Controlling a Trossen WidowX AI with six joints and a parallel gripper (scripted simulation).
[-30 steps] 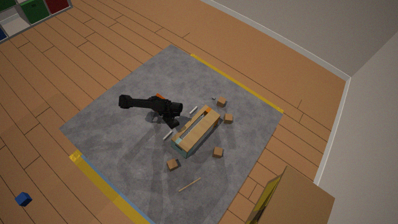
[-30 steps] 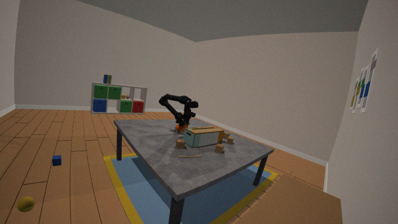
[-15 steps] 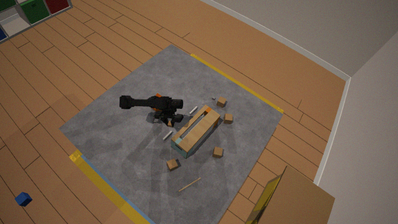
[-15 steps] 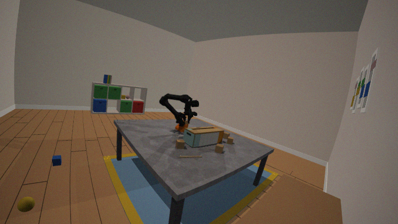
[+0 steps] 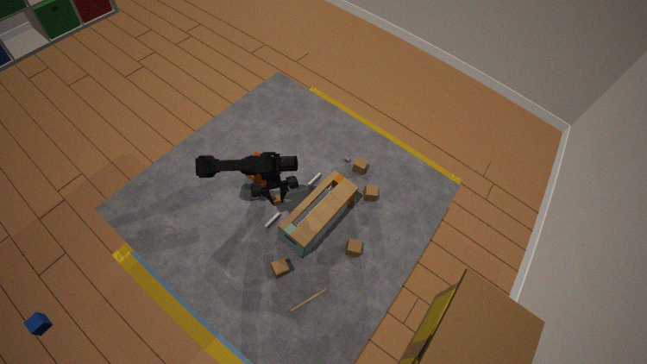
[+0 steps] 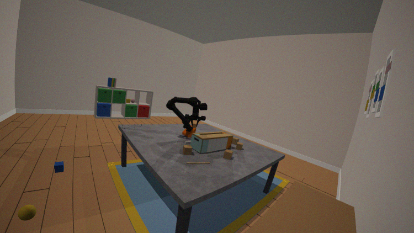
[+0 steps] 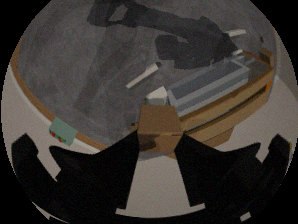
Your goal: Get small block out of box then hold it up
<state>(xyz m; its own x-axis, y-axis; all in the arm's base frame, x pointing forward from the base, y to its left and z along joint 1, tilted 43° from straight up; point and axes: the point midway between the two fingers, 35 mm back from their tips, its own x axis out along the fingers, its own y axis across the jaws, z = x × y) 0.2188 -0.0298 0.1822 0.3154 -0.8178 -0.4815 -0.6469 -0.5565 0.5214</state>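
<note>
The tan block is 1 cm behind my gripper tip, 1 cm to the left of it and 1 cm above it. From my gripper tip the other things lie so: thin wooden stick: 31 cm ahead, 22 cm to the right, 16 cm below; tiny grey piece: 9 cm ahead, 50 cm to the left, 16 cm below; long box: 10 cm ahead, 12 cm to the left, 11 cm below.
</note>
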